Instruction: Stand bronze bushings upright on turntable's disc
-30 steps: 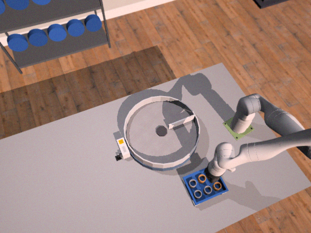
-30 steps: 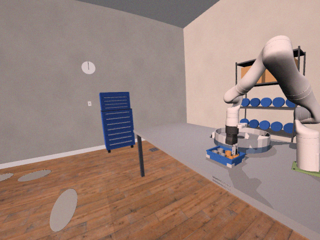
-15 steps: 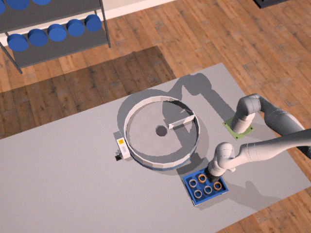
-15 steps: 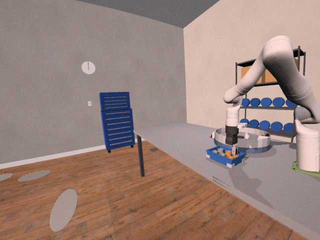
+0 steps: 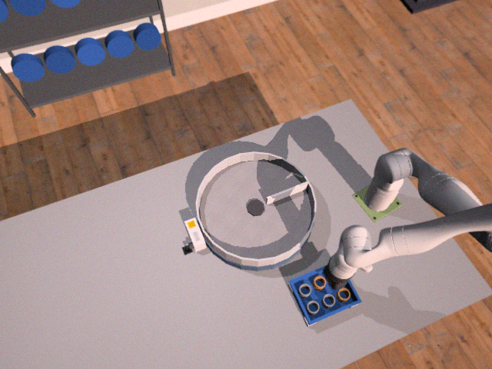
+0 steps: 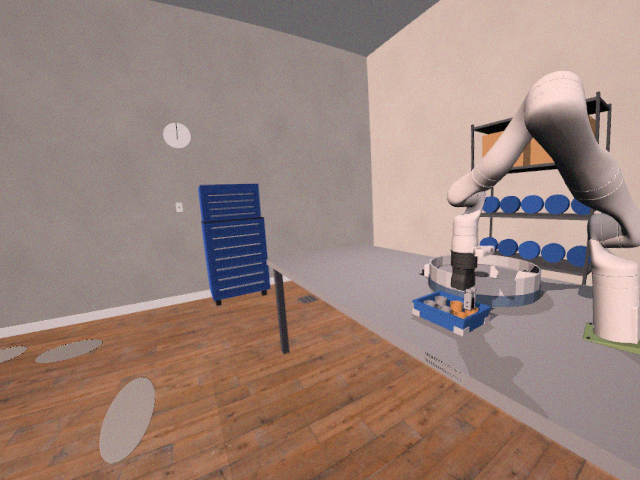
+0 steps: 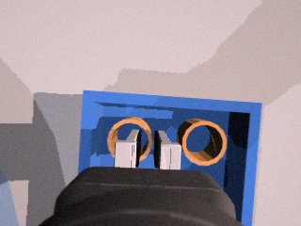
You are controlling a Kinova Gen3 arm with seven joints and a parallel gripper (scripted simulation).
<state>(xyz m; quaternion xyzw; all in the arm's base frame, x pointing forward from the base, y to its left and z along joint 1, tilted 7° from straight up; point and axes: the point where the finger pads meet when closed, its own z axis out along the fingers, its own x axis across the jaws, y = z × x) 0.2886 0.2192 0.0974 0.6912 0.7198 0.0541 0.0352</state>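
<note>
Right now the blue crate is 5 cm ahead of my hand, 4 cm below it and 2 cm to the left of it. Also, from my hand: turntable disc 34 cm to the right, 15 cm ahead, 1 cm below.
</note>
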